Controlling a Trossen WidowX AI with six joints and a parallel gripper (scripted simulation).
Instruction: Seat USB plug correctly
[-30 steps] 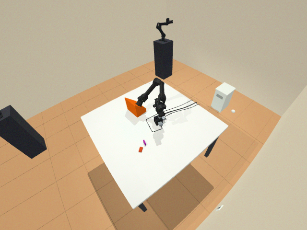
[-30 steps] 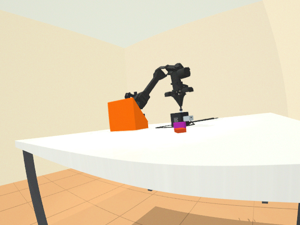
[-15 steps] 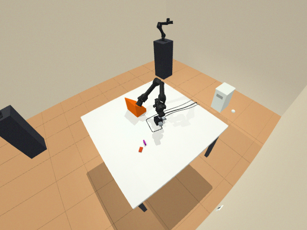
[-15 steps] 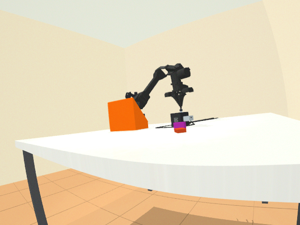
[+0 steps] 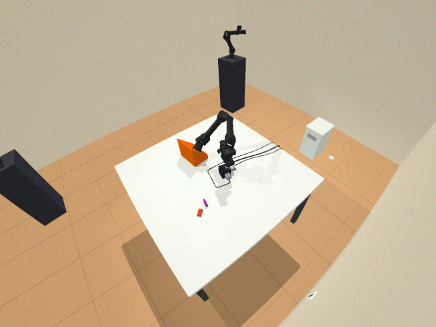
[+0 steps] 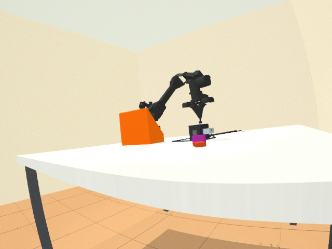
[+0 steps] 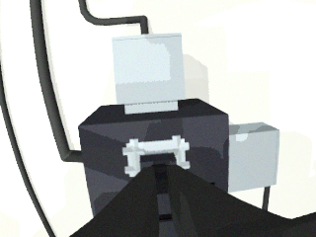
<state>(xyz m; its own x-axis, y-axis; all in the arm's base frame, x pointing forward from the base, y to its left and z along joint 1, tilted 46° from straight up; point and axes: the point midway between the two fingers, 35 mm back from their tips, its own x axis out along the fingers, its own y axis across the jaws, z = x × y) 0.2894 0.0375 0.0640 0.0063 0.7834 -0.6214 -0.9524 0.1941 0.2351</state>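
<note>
Right now my gripper tip is 2 cm above the small dark USB plug. Also, from my gripper tip: orange block: 14 cm ahead, 39 cm to the right, 10 cm below; small purple block: 10 cm ahead, 31 cm to the right, 9 cm below; pale framed socket: 4 cm below.
</note>
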